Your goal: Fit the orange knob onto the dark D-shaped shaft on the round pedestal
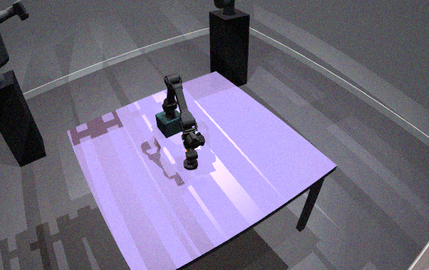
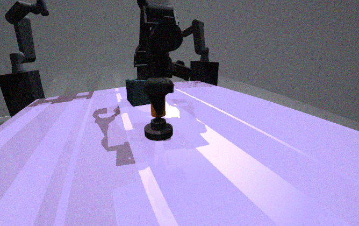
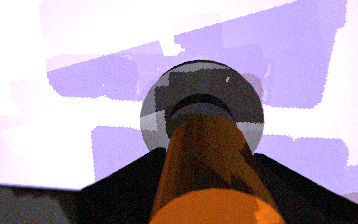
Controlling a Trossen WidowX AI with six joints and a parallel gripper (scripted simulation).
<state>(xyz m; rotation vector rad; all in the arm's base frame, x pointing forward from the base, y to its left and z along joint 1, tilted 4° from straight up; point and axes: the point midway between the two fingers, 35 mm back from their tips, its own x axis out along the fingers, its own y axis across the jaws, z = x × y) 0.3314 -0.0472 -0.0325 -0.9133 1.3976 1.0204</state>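
The orange knob lies 2 cm above my gripper tip. Round my gripper tip: dark round pedestal (4 cm below).
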